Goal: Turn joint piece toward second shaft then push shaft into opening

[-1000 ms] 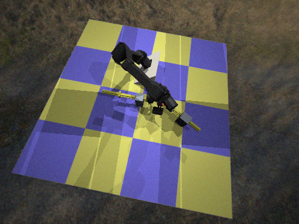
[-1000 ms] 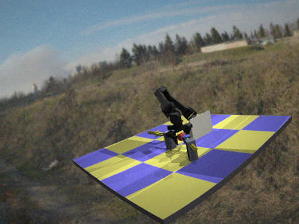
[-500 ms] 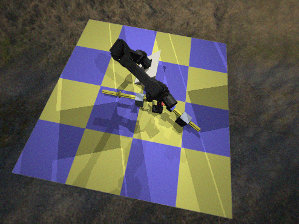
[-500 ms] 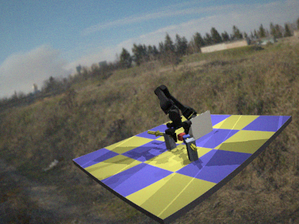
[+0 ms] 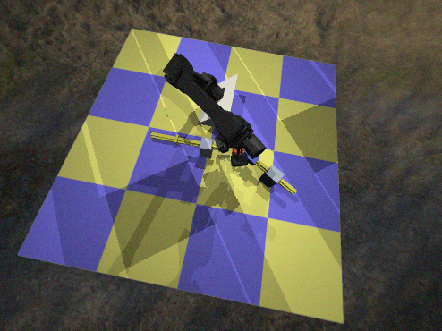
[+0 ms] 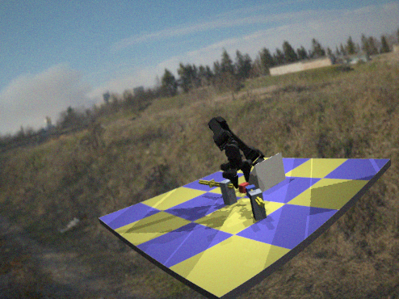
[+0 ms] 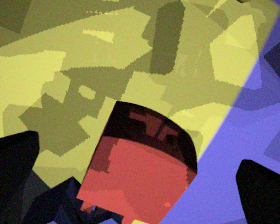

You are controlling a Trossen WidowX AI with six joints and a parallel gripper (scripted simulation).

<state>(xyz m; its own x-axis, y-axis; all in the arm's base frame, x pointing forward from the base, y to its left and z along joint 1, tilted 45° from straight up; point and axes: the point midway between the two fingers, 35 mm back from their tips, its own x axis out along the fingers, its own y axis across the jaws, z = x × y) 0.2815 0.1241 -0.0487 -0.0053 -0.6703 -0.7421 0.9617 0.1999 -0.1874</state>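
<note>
The red joint piece is 1 cm to the left of my gripper tip and 1 cm below it.
</note>
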